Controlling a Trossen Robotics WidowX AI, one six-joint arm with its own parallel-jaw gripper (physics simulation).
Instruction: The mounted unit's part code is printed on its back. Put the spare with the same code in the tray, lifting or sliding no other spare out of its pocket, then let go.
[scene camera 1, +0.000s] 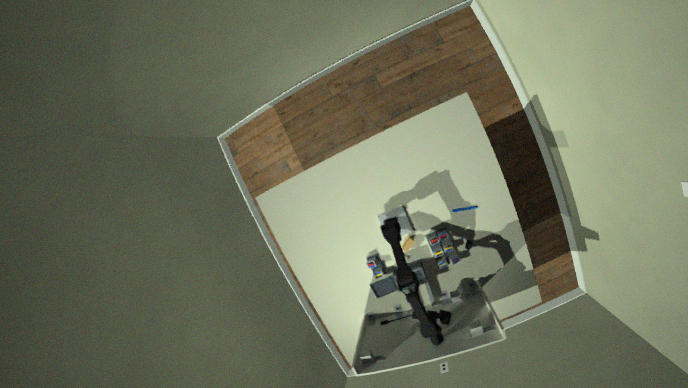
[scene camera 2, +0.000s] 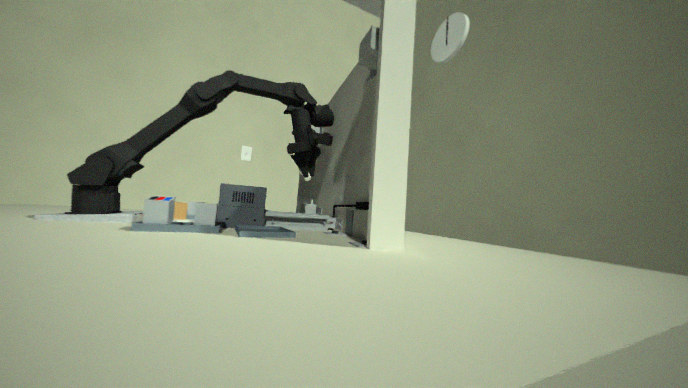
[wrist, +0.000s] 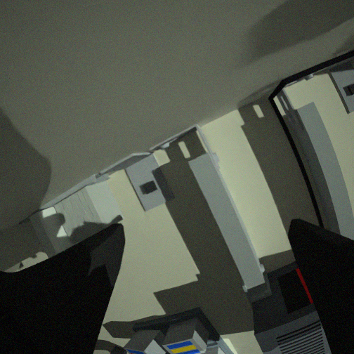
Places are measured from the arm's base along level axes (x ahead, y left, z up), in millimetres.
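Where they show: gripper, fingertip midpoint: (scene camera 1: 432, 309) (scene camera 2: 309, 177); arm's base, link origin: (scene camera 1: 391, 224) (scene camera 2: 95, 213).
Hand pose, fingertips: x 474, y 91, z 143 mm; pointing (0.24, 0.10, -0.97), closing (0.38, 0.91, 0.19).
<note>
Each offset is from my fingertips to the top centre of the thing. "pt": to the spot under its first point.
My gripper (scene camera 2: 307, 176) (wrist: 209, 232) is open and empty, hanging high near the wall with its fingers pointing down. A dark grey vented housing @[pt 171 mm back, 152 mm right, 120 mm down] (scene camera 2: 243, 212) (wrist: 267, 322) stands on the table; I cannot tell whether it is the mounted unit, and no back code is readable. Light grey spares with coloured stripes stand in a rack, among them a blue-yellow-blue one @[187 mm back, 114 mm left, 104 mm down] (scene camera 1: 443, 263) (wrist: 184, 345) and a red-topped one @[333 mm back, 99 mm left, 104 mm down] (scene camera 1: 434, 241). Two more blocks, one with black, red and blue stripes @[pt 302 mm back, 251 mm right, 102 mm down] (scene camera 1: 371, 264) (scene camera 2: 159, 211), stand on a separate base. The shallow dark tray @[123 mm back, 241 mm right, 147 mm down] (scene camera 1: 384, 286) (scene camera 2: 265, 232) lies beside them.
An orange block @[348 mm back, 34 mm right, 107 mm down] (scene camera 1: 408, 243) (scene camera 2: 180, 211) stands near the arm's base. Pale rails (wrist: 227, 220) run from the wall toward the housing. A black cable (wrist: 302, 165) runs beside a rail. A white post (scene camera 2: 392, 125) rises at the wall's end. A blue strip @[431 mm back, 303 mm left, 145 mm down] (scene camera 1: 465, 208) lies farther off.
</note>
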